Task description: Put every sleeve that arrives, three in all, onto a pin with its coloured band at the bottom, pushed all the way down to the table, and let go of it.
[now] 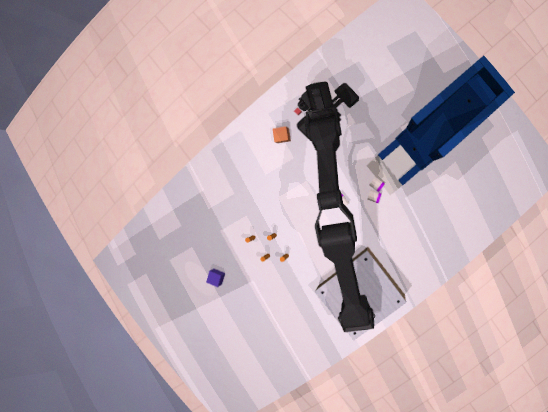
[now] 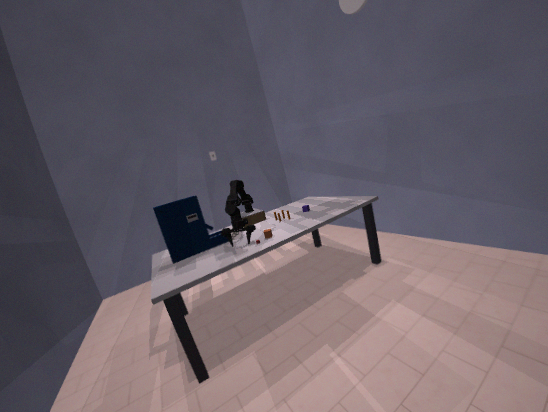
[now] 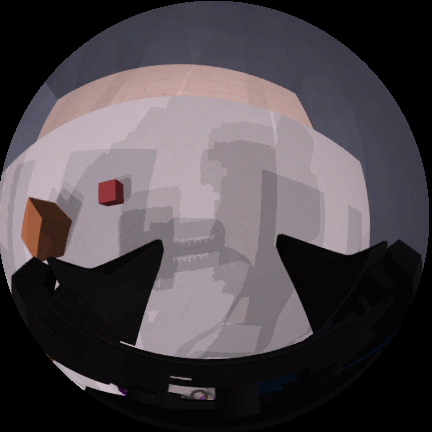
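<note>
Two pale sleeves [image 1: 374,196] [image 1: 376,184] with magenta bands lie close together by the blue chute's lower end. A third pale piece with a bit of magenta [image 1: 346,199] shows beside the arm, which partly hides it. Four orange pins stand on the table, a front-left pin [image 1: 250,239], a second pin [image 1: 271,236], a third pin [image 1: 265,257] and a fourth pin [image 1: 284,257]; no sleeve shows on them. My gripper [image 2: 240,243] [image 3: 220,243] is open and empty, above the table, away from both sleeves and pins.
A blue chute [image 1: 434,131] with a pale plate [image 1: 398,163] at its end stands at the right. An orange block [image 1: 281,135] [image 2: 268,233] [image 3: 45,230] and a small red cube [image 1: 297,111] [image 2: 258,241] [image 3: 110,192] lie near the gripper. A purple block [image 1: 215,277] [image 2: 306,208] lies beyond the pins.
</note>
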